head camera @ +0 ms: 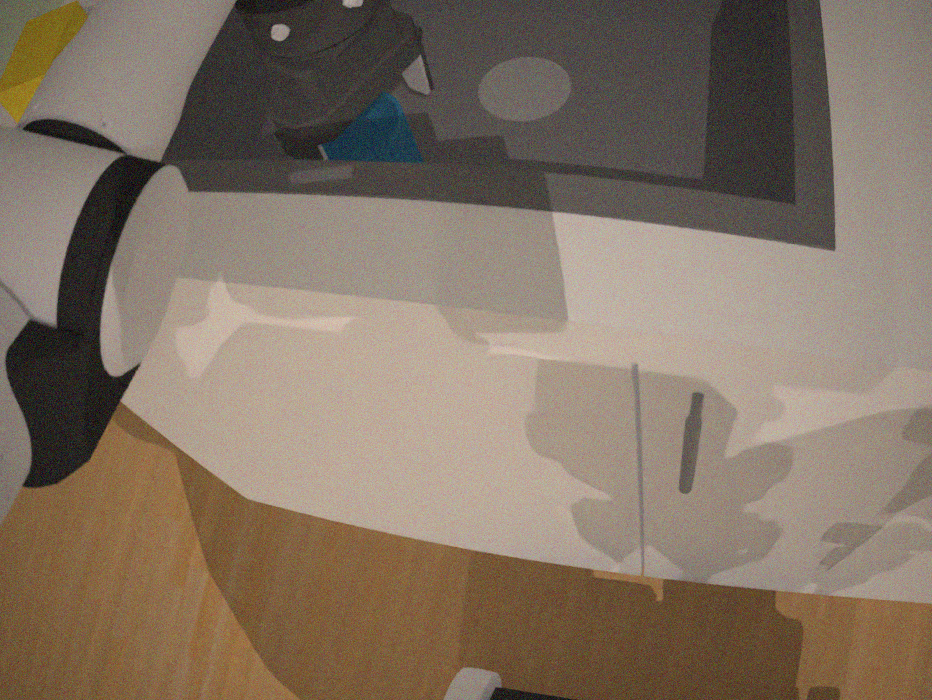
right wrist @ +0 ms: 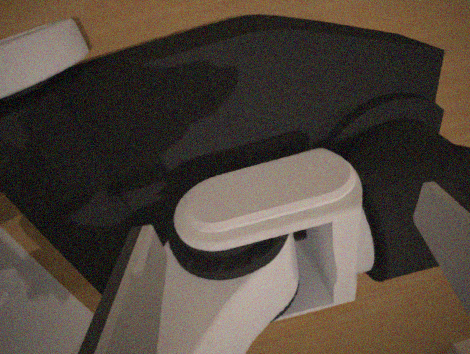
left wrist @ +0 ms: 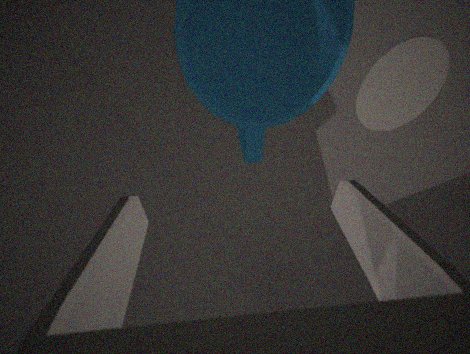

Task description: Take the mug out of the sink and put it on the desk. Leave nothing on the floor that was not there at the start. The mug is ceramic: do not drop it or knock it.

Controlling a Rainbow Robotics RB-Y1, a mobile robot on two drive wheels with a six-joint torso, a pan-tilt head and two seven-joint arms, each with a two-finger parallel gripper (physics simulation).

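Frame: origin at the robot's base, x ahead, y left, z up, level; metres.
Where they show: left gripper, fingertip midpoint: [head camera: 376, 134] [left wrist: 241, 201]; right gripper, fingertip midpoint: [right wrist: 286, 221].
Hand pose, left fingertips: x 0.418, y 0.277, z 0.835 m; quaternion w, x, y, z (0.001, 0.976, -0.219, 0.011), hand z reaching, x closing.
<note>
Each offset is from my left fingertips to the top centre of the thing. "spot": to the spot under its first point. Level surfaces: height alone.
The blue mug {0.037 m ahead, 0.035 m left, 0.045 m down} [head camera: 380, 135] [left wrist: 265, 60] is in the dark sink [head camera: 632, 97], near the sink's lower edge in the head view and partly hidden by my left gripper. In the left wrist view its round mouth faces the camera at the top, cut off by the frame, with the handle pointing down between the fingertips. My left gripper [head camera: 370, 114] [left wrist: 241, 201] is open, with one finger on each side of the handle's line; nothing is between the fingers. Whether they touch the mug cannot be told. My right gripper [right wrist: 286, 221] is open, away from the sink. No desk can be made out.
A pale drain disc [head camera: 525, 88] [left wrist: 402, 84] lies on the sink floor beside the mug. The white counter {0.075 m up} [head camera: 877, 188] borders the sink; a dark bar handle {spot: 0.186 m back, 0.249 m right, 0.052 m down} [head camera: 690, 444] is on the white front below. A yellow object {0.025 m ahead, 0.311 m left, 0.120 m up} [head camera: 41, 56] shows at the upper left. Wooden floor {0.835 m down} [head camera: 361, 602] lies below.
</note>
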